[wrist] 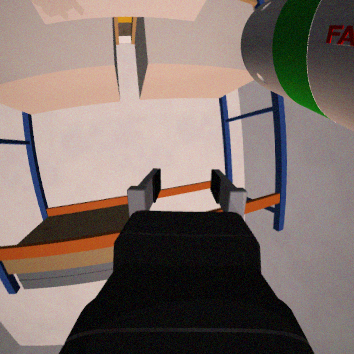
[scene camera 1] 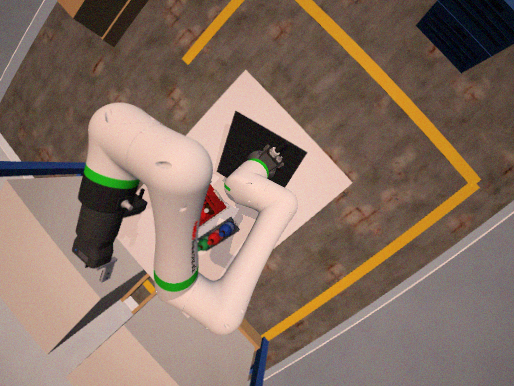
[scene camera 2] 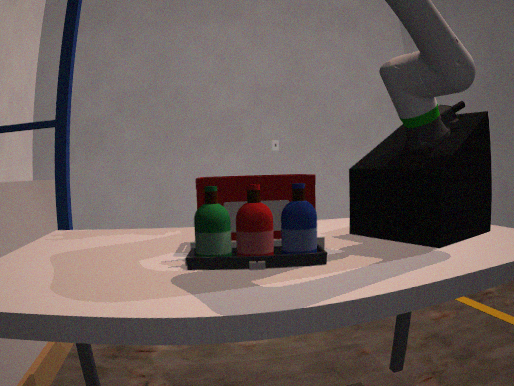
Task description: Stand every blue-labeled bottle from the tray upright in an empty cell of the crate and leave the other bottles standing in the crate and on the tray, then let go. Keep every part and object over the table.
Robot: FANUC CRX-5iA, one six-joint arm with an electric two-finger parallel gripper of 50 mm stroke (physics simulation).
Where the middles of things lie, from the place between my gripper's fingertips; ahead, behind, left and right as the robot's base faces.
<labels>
I see my gripper 20 mm short of the blue-labeled bottle [scene camera 2: 298, 218], 140 mm to the right of it and 770 mm above it. Round my hand: red bottle [scene camera 2: 254, 221] (110 mm ahead, 150 mm to the left, 770 mm below); green bottle [scene camera 2: 212, 227] (190 mm ahead, 140 mm to the left, 770 mm below).
</labels>
